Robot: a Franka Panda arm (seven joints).
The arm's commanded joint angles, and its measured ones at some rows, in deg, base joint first. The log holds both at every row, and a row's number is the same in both.
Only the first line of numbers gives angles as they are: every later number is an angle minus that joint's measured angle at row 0.
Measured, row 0: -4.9, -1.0, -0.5, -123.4, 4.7, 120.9, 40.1
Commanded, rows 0 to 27: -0.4, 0.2, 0.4, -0.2, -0.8, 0.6, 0.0; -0.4, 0.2, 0.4, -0.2, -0.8, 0.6, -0.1; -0.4, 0.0, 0.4, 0.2, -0.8, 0.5, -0.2; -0.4, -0.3, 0.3, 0.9, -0.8, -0.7, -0.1; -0.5, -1.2, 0.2, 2.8, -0.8, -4.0, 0.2; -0.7, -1.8, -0.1, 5.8, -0.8, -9.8, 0.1; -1.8, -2.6, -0.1, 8.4, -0.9, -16.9, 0.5; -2.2, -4.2, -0.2, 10.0, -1.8, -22.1, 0.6; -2.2, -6.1, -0.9, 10.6, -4.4, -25.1, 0.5; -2.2, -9.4, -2.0, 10.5, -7.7, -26.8, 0.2; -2.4, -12.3, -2.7, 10.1, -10.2, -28.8, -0.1; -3.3, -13.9, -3.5, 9.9, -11.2, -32.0, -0.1; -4.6, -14.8, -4.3, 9.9, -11.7, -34.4, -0.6; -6.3, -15.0, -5.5, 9.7, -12.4, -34.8, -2.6; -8.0, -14.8, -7.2, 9.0, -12.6, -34.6, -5.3; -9.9, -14.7, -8.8, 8.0, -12.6, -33.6, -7.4; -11.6, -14.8, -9.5, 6.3, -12.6, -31.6, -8.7; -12.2, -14.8, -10.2, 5.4, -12.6, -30.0, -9.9; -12.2, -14.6, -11.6, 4.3, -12.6, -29.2, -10.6; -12.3, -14.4, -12.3, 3.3, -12.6, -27.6, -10.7; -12.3, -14.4, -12.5, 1.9, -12.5, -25.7, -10.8; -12.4, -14.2, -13.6, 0.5, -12.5, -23.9, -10.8; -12.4, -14.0, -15.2, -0.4, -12.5, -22.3, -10.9; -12.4, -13.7, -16.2, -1.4, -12.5, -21.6, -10.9; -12.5, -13.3, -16.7, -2.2, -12.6, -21.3, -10.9; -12.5, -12.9, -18.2, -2.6, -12.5, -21.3, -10.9; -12.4, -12.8, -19.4, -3.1, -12.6, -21.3, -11.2; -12.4, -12.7, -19.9, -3.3, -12.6, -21.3, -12.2
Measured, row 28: -12.5, -12.5, -17.8, -1.8, -11.9, -22.3, -11.0
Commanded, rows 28 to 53: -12.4, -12.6, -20.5, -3.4, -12.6, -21.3, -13.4; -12.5, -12.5, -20.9, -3.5, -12.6, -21.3, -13.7; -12.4, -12.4, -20.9, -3.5, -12.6, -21.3, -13.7; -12.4, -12.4, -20.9, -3.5, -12.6, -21.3, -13.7; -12.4, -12.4, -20.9, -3.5, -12.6, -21.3, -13.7; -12.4, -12.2, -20.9, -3.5, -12.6, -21.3, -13.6; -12.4, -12.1, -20.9, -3.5, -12.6, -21.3, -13.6; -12.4, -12.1, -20.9, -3.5, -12.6, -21.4, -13.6; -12.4, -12.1, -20.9, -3.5, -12.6, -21.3, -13.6; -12.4, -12.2, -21.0, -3.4, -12.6, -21.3, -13.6; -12.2, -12.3, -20.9, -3.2, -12.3, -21.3, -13.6; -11.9, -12.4, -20.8, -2.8, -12.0, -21.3, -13.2; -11.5, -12.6, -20.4, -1.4, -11.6, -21.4, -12.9; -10.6, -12.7, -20.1, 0.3, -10.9, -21.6, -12.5; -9.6, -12.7, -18.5, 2.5, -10.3, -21.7, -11.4; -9.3, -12.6, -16.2, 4.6, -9.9, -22.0, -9.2; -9.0, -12.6, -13.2, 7.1, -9.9, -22.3, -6.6; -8.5, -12.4, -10.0, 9.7, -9.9, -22.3, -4.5; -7.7, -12.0, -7.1, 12.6, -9.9, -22.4, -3.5; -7.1, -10.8, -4.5, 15.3, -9.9, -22.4, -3.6; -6.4, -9.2, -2.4, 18.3, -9.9, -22.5, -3.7; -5.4, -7.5, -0.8, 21.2, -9.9, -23.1, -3.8; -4.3, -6.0, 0.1, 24.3, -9.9, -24.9, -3.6; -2.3, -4.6, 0.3, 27.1, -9.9, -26.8, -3.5; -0.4, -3.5, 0.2, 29.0, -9.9, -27.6, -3.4; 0.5, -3.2, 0.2, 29.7, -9.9, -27.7, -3.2
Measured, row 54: -2.7, -8.3, 0.5, 22.1, -10.1, -24.2, -3.2
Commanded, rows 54 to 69: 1.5, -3.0, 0.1, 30.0, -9.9, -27.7, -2.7; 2.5, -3.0, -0.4, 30.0, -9.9, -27.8, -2.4; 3.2, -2.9, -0.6, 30.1, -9.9, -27.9, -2.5; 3.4, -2.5, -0.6, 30.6, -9.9, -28.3, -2.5; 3.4, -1.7, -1.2, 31.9, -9.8, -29.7, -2.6; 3.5, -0.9, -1.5, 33.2, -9.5, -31.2, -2.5; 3.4, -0.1, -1.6, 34.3, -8.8, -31.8, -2.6; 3.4, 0.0, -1.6, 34.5, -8.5, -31.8, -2.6; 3.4, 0.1, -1.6, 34.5, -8.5, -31.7, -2.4; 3.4, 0.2, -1.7, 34.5, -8.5, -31.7, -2.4; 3.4, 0.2, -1.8, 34.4, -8.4, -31.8, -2.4; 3.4, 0.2, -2.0, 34.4, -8.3, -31.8, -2.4; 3.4, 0.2, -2.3, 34.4, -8.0, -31.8, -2.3; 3.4, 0.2, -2.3, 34.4, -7.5, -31.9, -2.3; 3.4, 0.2, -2.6, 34.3, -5.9, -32.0, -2.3; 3.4, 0.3, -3.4, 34.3, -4.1, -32.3, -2.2
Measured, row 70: 2.7, -0.5, -1.7, 32.7, -7.8, -30.2, -3.1
